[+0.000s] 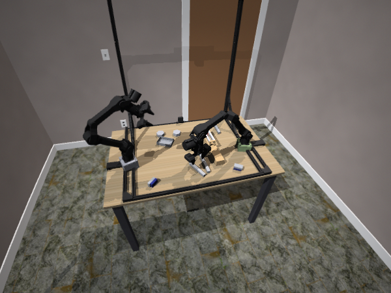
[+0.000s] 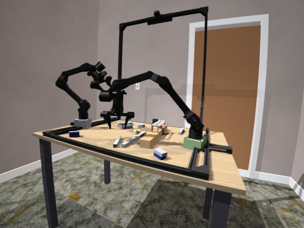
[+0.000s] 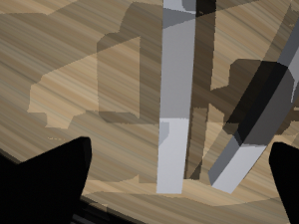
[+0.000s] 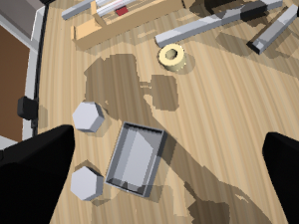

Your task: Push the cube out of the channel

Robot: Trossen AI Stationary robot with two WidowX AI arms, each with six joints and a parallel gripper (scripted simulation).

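Right now my left hand is 10 cm past the long grey rod, 6 cm to the right of it and 11 cm above it. From my left hand the other things lie so: grey tray (34 cm behind, 17 cm to the right, 11 cm below); then wooden channel (26 cm behind, 16 cm to the left, 6 cm below); then tape roll (23 cm behind, 1 cm to the left, 10 cm below).
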